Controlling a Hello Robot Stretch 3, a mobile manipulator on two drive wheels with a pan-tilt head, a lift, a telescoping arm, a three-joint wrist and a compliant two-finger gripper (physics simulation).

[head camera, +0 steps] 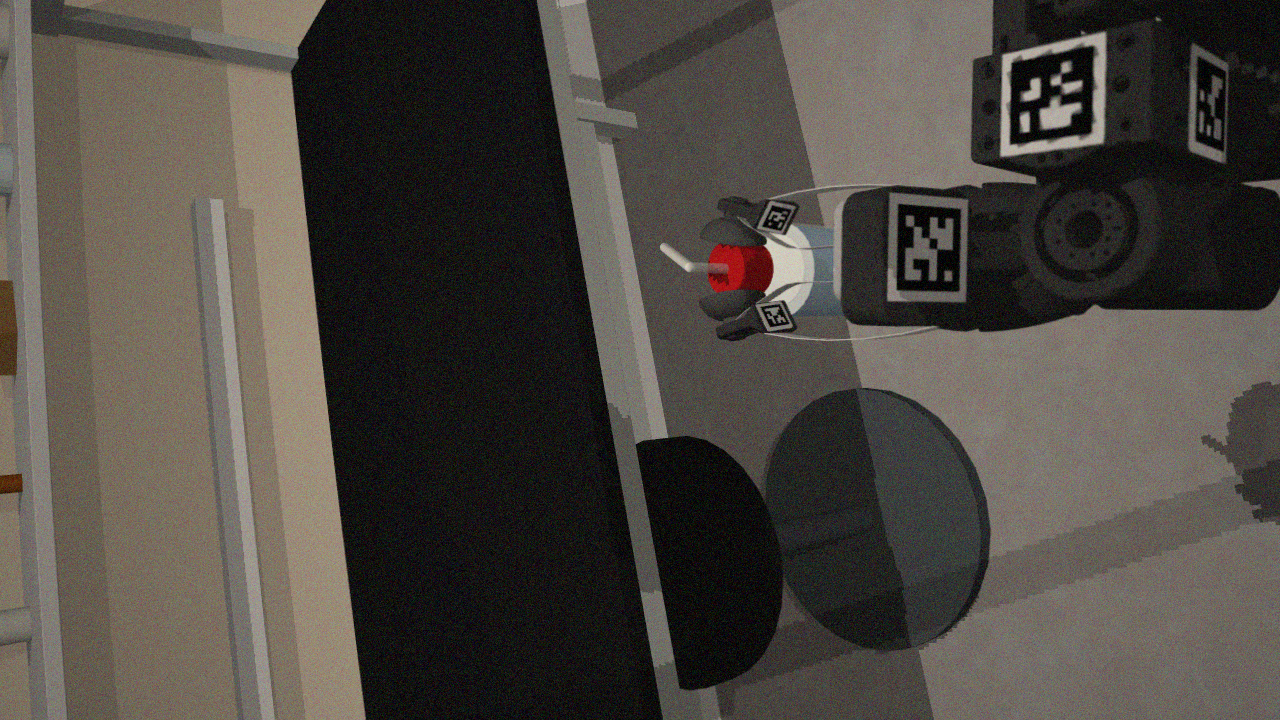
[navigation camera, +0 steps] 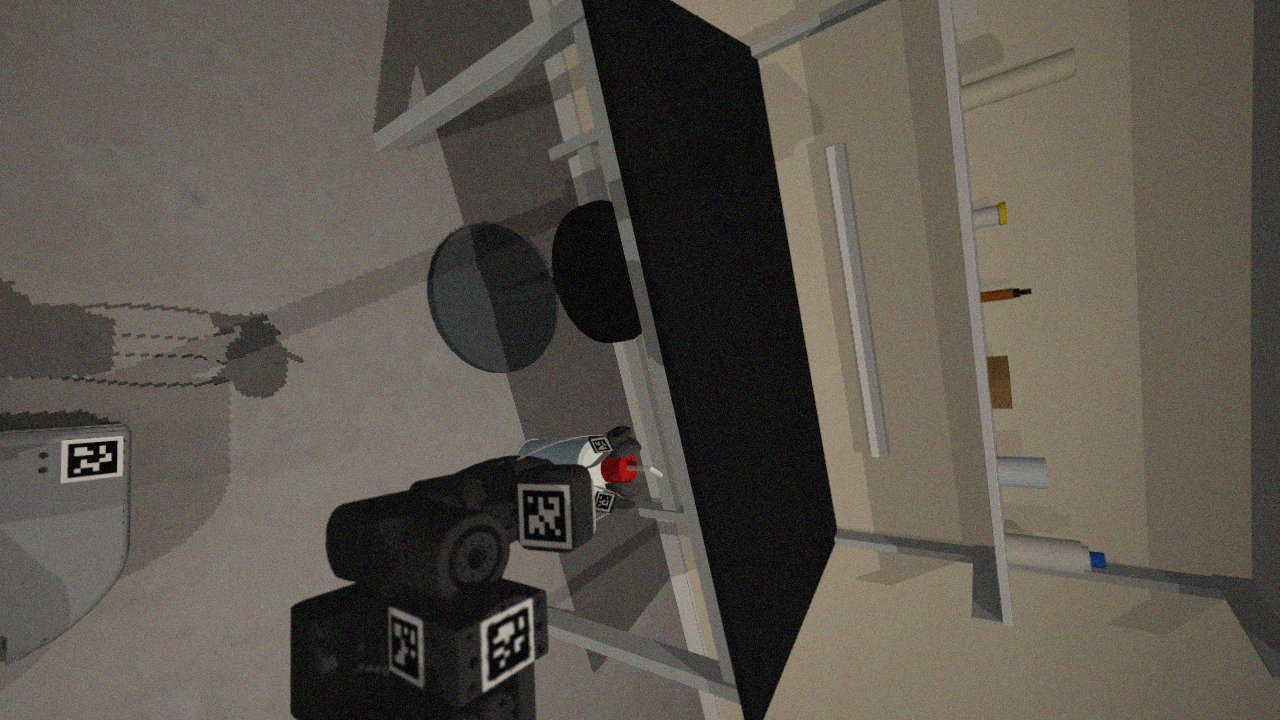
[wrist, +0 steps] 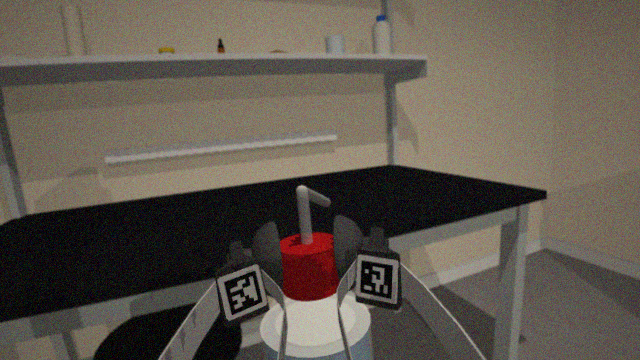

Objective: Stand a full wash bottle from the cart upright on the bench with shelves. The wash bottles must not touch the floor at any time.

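My gripper is shut on the red cap of a wash bottle, one fingertip pad on each side of the cap. The bottle has a white shoulder, a pale blue body and a bent white spout. In the wrist view it hangs upright, its lower part cut off by the frame's edge. The bench with shelves has a black top. In the head view the bottle is in front of the bench's front edge, apart from the top. The cart does not show.
A round stool with a black seat and a grey disc base stands at the bench's front. A shelf above the top carries a blue-capped bottle and a white beaker.
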